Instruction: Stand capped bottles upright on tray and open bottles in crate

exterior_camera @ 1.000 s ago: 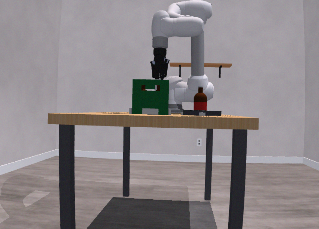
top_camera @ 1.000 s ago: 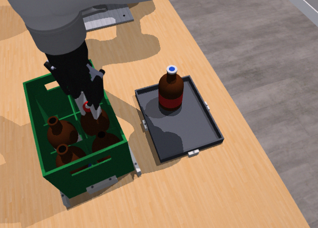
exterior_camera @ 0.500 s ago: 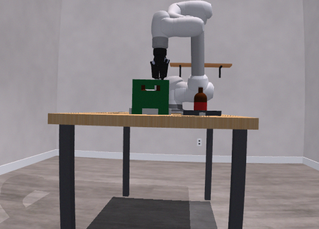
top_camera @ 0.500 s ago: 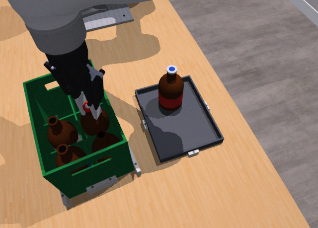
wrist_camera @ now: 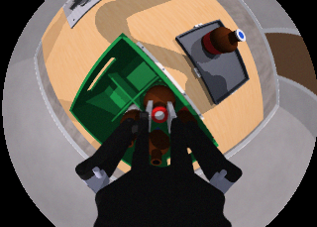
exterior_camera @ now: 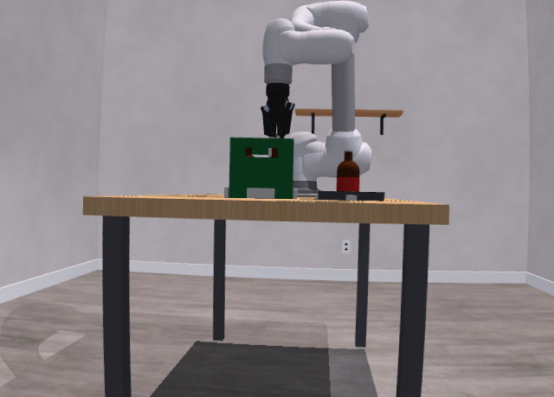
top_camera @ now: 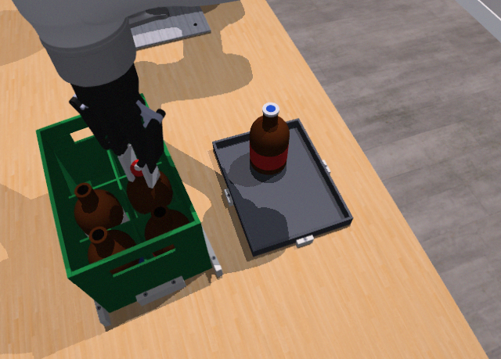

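The green crate is 4 cm to the right of my hand and 8 cm below it. Round my hand: dark tray (4 cm ahead, 23 cm to the left, 15 cm below).
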